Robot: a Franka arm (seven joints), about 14 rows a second.
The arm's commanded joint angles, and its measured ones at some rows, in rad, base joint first. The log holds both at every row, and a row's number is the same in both.
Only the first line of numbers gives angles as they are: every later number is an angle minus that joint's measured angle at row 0.
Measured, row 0:
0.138, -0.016, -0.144, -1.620, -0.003, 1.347, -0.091
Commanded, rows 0 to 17:
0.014, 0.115, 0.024, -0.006, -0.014, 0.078, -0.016
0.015, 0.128, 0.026, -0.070, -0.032, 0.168, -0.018
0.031, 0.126, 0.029, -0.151, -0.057, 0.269, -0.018
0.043, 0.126, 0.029, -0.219, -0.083, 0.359, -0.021
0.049, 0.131, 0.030, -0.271, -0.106, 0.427, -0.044
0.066, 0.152, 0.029, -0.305, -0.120, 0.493, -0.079
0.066, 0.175, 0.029, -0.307, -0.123, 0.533, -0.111
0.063, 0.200, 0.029, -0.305, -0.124, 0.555, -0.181
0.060, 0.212, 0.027, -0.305, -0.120, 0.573, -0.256
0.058, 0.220, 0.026, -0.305, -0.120, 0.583, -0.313
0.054, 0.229, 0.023, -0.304, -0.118, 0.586, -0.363
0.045, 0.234, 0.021, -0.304, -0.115, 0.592, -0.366
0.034, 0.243, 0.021, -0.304, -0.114, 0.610, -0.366
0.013, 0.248, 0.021, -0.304, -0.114, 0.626, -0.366
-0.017, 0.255, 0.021, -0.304, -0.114, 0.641, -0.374
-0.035, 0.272, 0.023, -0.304, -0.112, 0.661, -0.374
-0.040, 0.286, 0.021, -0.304, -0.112, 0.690, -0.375
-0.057, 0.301, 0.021, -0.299, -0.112, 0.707, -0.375
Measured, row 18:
-0.030, 0.268, 0.017, -0.307, -0.112, 0.665, -0.361
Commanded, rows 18 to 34:
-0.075, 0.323, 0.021, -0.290, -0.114, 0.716, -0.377
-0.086, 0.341, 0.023, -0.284, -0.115, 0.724, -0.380
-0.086, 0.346, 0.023, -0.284, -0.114, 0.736, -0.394
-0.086, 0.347, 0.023, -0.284, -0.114, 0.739, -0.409
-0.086, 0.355, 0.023, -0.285, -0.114, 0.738, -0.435
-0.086, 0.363, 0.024, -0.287, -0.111, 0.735, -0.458
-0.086, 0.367, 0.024, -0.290, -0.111, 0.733, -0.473
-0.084, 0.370, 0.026, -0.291, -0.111, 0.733, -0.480
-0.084, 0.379, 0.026, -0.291, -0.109, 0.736, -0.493
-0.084, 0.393, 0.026, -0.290, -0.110, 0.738, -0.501
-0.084, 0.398, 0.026, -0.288, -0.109, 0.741, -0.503
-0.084, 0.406, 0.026, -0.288, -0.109, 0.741, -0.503
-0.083, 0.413, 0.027, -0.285, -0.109, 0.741, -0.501
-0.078, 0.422, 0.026, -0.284, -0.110, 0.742, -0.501
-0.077, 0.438, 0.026, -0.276, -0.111, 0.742, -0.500
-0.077, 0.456, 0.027, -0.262, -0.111, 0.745, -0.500
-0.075, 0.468, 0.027, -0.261, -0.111, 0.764, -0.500
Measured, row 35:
-0.077, 0.428, 0.026, -0.296, -0.112, 0.744, -0.485
